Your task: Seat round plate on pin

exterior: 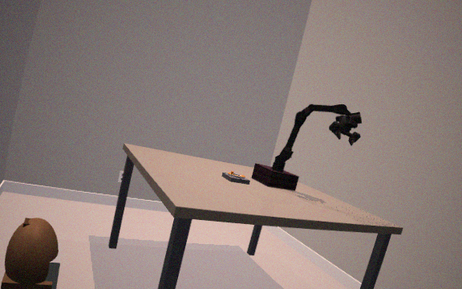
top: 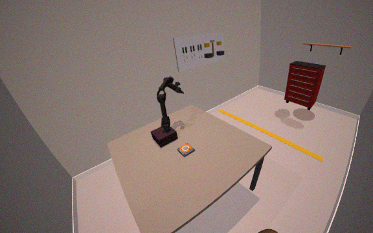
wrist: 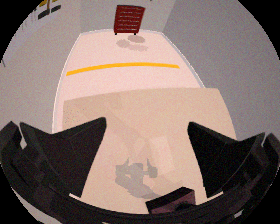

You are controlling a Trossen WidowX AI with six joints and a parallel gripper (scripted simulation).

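My gripper tip is 500 mm short of the square grey base, 240 mm to the left of it and 350 mm above it.
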